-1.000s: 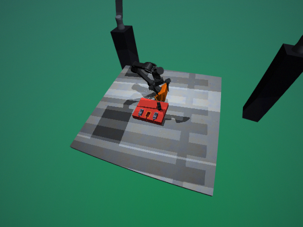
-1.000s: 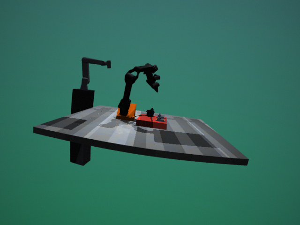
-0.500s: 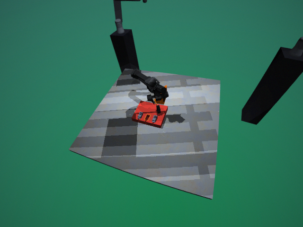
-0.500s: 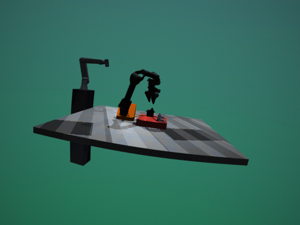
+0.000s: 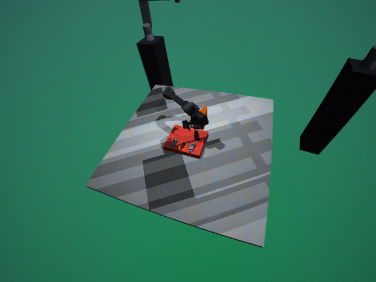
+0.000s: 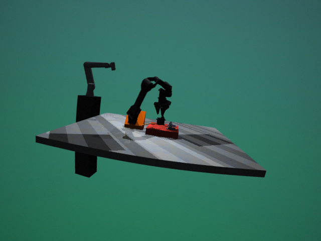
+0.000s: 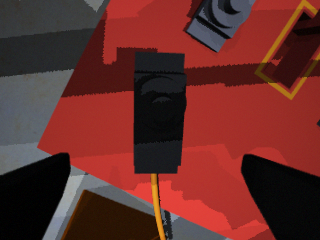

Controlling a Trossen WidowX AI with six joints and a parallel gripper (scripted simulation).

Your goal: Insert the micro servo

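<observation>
Now: the red deck 10 cm below my gripper tip, 7 cm to the right of it and 1 cm ahead of it.
</observation>
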